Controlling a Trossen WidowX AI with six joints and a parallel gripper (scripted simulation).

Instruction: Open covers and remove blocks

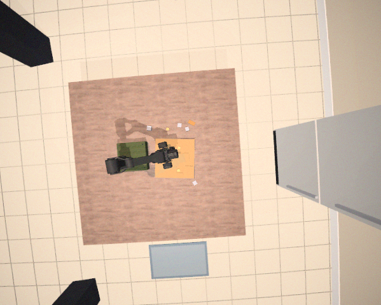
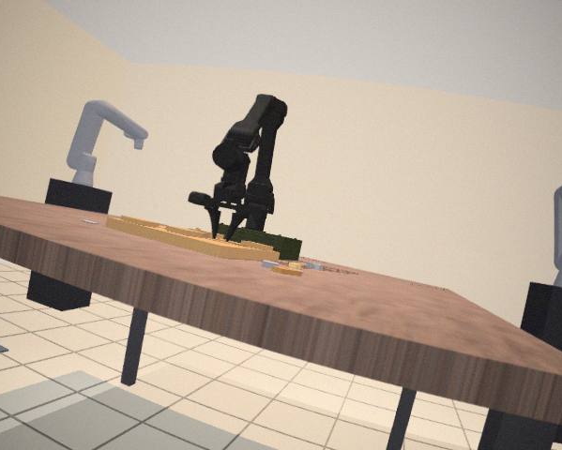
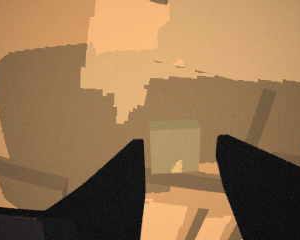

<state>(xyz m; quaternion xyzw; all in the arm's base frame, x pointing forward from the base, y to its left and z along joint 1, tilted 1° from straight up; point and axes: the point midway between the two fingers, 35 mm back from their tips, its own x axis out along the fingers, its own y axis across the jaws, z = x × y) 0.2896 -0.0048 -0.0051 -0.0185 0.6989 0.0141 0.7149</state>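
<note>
The puzzle board is 5 cm ahead of my gripper tip and 3 cm to the right of it.
</note>
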